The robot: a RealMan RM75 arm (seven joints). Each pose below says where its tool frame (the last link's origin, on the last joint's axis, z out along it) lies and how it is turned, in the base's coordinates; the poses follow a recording.
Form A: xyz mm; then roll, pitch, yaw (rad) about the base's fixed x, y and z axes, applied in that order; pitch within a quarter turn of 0, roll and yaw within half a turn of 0.
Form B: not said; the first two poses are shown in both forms.
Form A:
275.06 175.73 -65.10 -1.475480 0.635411 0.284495
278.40 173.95 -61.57 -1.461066 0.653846 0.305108
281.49 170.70 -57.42 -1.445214 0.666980 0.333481
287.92 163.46 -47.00 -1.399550 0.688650 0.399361
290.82 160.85 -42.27 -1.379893 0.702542 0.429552
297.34 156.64 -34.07 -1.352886 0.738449 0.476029
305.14 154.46 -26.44 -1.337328 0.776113 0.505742
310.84 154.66 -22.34 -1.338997 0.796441 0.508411
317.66 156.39 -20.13 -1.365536 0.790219 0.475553
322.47 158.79 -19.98 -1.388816 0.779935 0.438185
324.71 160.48 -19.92 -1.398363 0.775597 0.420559
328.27 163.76 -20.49 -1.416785 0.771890 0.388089
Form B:
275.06 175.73 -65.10 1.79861 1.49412 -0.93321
278.40 173.95 -61.57 1.80899 1.48376 -0.91404
281.49 170.70 -57.42 1.82634 1.47223 -0.89997
287.92 163.46 -47.00 1.86069 1.43884 -0.87491
290.82 160.85 -42.27 1.87612 1.42547 -0.85920
297.34 156.64 -34.07 1.89886 1.41023 -0.82042
305.14 154.46 -26.44 1.91147 1.40493 -0.78093
310.84 154.66 -22.34 1.91204 1.40946 -0.76081
317.66 156.39 -20.13 1.89949 1.42687 -0.76997
322.47 158.79 -19.98 1.88029 1.44177 -0.78254
324.71 160.48 -19.92 1.87002 1.44798 -0.78773
328.27 163.76 -20.49 1.85103 1.46065 -0.79295

